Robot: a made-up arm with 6 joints. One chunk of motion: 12 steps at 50 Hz.
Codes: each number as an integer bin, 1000 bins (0 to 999) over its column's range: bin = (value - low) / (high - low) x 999, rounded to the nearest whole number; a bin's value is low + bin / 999 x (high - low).
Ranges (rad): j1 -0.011..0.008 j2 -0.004..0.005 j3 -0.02..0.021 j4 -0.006..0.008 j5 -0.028..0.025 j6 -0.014..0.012
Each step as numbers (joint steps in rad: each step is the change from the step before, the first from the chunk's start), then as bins.
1 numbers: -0.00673 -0.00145 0.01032 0.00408 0.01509 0.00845
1 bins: 225 283 739 719 812 863
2 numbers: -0.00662 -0.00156 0.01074 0.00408 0.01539 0.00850
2 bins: 230 271 749 719 818 865
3 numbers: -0.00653 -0.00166 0.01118 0.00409 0.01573 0.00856
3 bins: 235 260 760 720 824 867
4 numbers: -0.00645 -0.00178 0.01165 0.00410 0.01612 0.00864
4 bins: 239 246 771 721 832 870
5 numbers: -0.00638 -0.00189 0.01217 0.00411 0.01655 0.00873
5 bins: 243 234 784 721 840 873
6 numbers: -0.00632 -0.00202 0.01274 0.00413 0.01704 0.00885
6 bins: 246 220 798 723 849 878
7 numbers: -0.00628 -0.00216 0.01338 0.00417 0.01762 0.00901
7 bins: 248 204 813 726 860 884
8 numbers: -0.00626 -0.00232 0.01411 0.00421 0.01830 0.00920
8 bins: 249 186 831 729 873 891
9 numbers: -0.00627 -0.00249 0.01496 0.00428 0.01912 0.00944
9 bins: 249 168 852 734 888 901
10 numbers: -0.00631 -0.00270 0.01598 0.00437 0.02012 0.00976
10 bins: 247 144 877 740 907 913
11 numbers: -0.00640 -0.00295 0.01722 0.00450 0.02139 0.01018
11 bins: 242 117 907 749 931 929
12 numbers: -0.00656 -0.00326 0.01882 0.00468 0.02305 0.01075
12 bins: 233 82 946 762 962 951
